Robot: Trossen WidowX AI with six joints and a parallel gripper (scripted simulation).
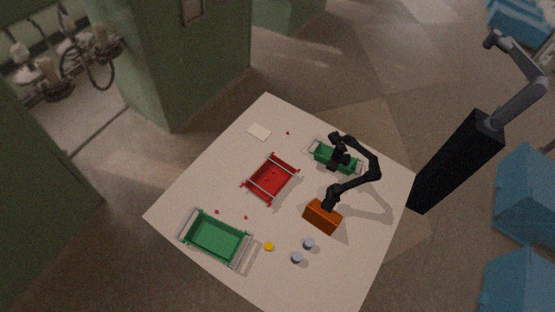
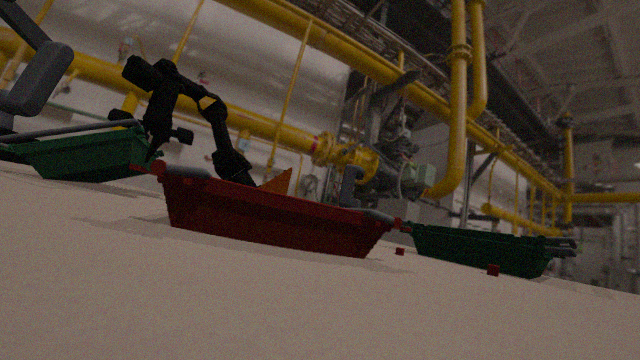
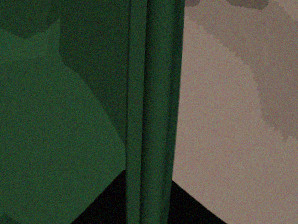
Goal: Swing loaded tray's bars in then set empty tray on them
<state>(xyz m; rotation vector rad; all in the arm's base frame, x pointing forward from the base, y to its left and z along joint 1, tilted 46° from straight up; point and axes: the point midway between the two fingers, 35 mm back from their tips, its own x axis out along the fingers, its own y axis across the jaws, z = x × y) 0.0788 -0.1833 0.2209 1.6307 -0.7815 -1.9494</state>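
The green tray is 8 cm to the right of my gripper tip and 1 cm below it. Round my gripper tip: yellow disc (61 cm to the left, 11 cm ahead, 7 cm below); then white card (55 cm ahead, 8 cm below, 6 cm to the right).
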